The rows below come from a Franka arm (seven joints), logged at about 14 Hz.
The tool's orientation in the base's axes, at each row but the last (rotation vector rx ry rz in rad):
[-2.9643, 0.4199, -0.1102]
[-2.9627, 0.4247, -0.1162]
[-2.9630, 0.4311, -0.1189]
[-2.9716, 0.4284, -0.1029]
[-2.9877, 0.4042, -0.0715]
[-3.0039, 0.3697, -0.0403]
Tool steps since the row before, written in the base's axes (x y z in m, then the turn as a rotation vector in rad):
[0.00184, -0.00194, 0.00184, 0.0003, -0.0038, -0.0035]
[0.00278, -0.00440, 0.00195, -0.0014, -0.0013, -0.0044]
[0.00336, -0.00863, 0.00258, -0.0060, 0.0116, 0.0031]
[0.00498, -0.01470, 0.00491, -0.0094, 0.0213, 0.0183]
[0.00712, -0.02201, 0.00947, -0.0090, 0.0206, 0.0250]
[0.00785, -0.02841, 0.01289, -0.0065, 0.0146, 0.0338]
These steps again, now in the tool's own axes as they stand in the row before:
[0.00240, 0.00106, -0.00190, 0.0012, 0.0041, 0.0030]
[0.00402, 0.00311, -0.00224, -0.0012, 0.0023, 0.0040]
[0.00585, 0.00685, -0.00335, -0.0089, -0.0098, -0.0021]
[0.00920, 0.01188, -0.00627, -0.0142, -0.0203, -0.0162]
[0.01303, 0.01795, -0.01153, -0.0134, -0.0206, -0.0229]
[0.01468, 0.02399, -0.01562, -0.0094, -0.0165, -0.0322]

